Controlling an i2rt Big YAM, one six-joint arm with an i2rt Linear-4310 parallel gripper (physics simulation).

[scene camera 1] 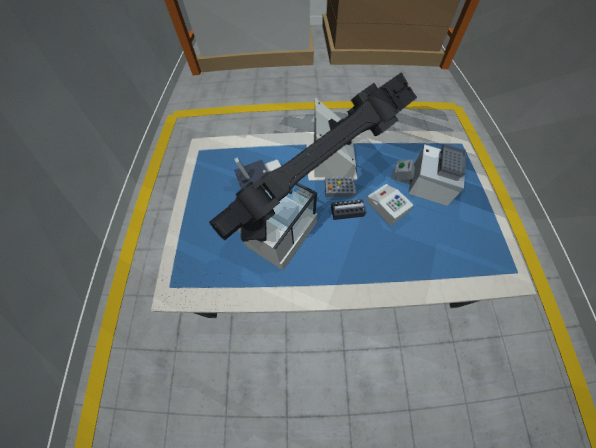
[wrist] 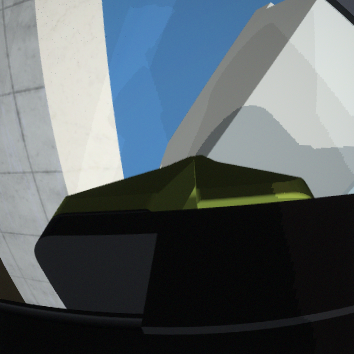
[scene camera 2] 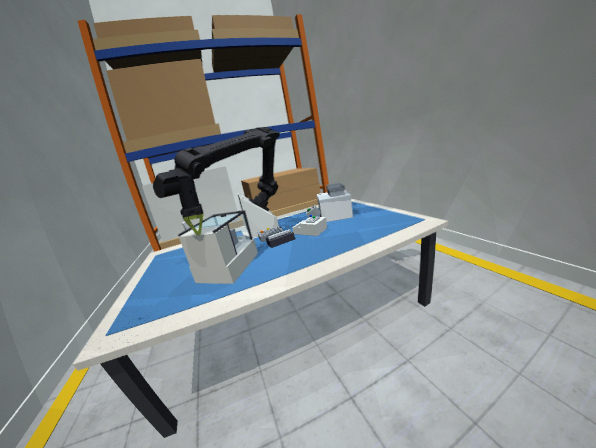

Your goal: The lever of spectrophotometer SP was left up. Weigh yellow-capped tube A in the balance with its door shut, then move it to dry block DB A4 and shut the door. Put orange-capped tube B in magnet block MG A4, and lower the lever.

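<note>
My gripper (scene camera 2: pixel 198 233) (wrist: pixel 197 169) is shut and empty, above the white housing of the balance (scene camera 1: pixel 282 257) (scene camera 2: pixel 207 260) (wrist: pixel 295 85); the arm hides its fingertips in scene camera 1. I cannot tell how the balance door stands. Yellow-capped tube A (scene camera 1: pixel 339 183) and orange-capped tube B (scene camera 1: pixel 330 188) are in the grey rack (scene camera 1: pixel 352 193). The black block with a silver bar (scene camera 1: pixel 348 209) (scene camera 2: pixel 281 239), apparently the magnet block, lies beside the rack. A white device with a red display (scene camera 1: pixel 390 202) (scene camera 2: pixel 311 227), apparently the dry block, holds blue-capped and green-capped tubes. A pale lever (scene camera 1: pixel 241 168) sticks up from a dark grey device at the back left.
A large white box (scene camera 1: pixel 436 182) (scene camera 2: pixel 336 207) with a grey block on top stands at the right. A small grey unit with a green button (scene camera 1: pixel 403 170) is beside it. A white angled panel (scene camera 1: pixel 340 162) (scene camera 2: pixel 256 214) stands behind the rack. The arm crosses over the balance.
</note>
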